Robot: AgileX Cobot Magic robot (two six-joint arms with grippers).
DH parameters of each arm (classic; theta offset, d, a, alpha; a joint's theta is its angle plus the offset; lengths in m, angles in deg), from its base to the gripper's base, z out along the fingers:
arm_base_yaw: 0 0.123 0 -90
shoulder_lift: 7.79 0 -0.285 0
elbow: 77.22 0 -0.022 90
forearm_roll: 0 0.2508 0 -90
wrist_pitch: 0 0 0.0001 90
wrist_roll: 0 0.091 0 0
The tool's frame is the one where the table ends.
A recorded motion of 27 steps. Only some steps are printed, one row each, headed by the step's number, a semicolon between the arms.
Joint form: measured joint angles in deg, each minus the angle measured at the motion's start. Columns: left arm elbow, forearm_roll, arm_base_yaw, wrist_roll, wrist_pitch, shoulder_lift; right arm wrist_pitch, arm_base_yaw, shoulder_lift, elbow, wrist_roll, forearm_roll.
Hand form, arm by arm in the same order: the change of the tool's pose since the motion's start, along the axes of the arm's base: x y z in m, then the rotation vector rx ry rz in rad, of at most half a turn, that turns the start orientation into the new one. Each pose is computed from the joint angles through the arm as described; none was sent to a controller.
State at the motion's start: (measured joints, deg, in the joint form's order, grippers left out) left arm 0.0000 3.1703 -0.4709 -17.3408 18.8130 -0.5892; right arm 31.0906 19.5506 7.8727 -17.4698 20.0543 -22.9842
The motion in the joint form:
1: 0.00 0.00 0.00 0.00 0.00 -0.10; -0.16 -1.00 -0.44 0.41 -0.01 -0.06
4: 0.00 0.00 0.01 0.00 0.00 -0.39; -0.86 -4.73 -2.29 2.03 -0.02 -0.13
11: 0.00 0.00 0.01 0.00 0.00 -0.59; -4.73 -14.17 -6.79 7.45 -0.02 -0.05
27: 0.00 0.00 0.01 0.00 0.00 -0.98; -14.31 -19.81 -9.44 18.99 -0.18 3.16
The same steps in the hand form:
1: -0.0001 0.0000 0.0001 0.0000 -0.0017 0.0000; -0.0006 -0.0010 -0.0017 -0.0004 -0.0034 -0.0166
4: -0.0004 0.0000 0.0004 -0.0001 -0.0068 0.0002; -0.0030 -0.0047 -0.0083 0.0016 -0.0187 -0.0774
11: -0.0006 0.0000 0.0005 -0.0001 -0.0103 0.0002; -0.0065 -0.0107 -0.0299 0.0050 -0.0650 -0.2161
27: -0.0011 0.0000 0.0009 -0.0001 -0.0171 0.0002; 0.0011 -0.0083 -0.0813 0.0460 -0.0588 -0.2459

